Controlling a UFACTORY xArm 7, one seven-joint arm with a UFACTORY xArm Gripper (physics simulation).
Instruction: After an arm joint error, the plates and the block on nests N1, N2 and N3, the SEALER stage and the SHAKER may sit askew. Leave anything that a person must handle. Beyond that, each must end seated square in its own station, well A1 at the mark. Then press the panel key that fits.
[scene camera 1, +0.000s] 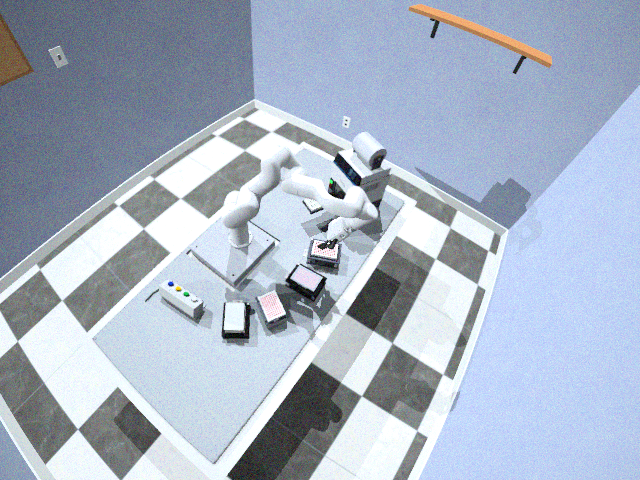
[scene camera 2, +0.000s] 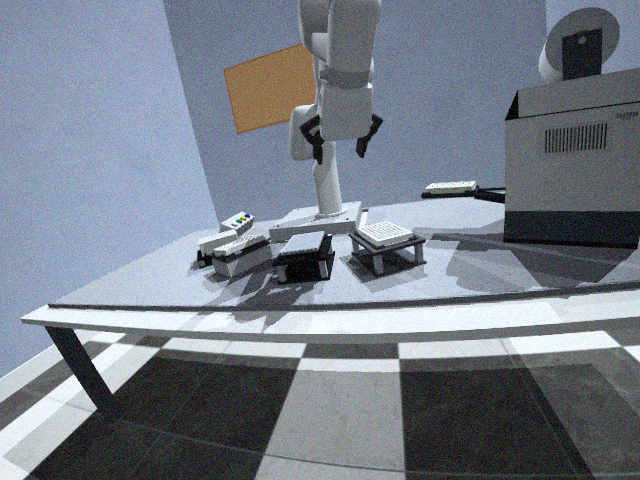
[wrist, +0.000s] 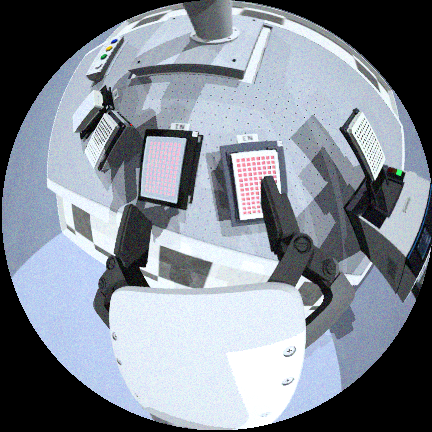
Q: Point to a white button box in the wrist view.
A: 102, 63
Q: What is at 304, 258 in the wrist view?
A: The gripper.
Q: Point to the gripper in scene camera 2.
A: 339, 157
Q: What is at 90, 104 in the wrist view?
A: A white plate.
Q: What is the gripper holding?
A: Nothing.
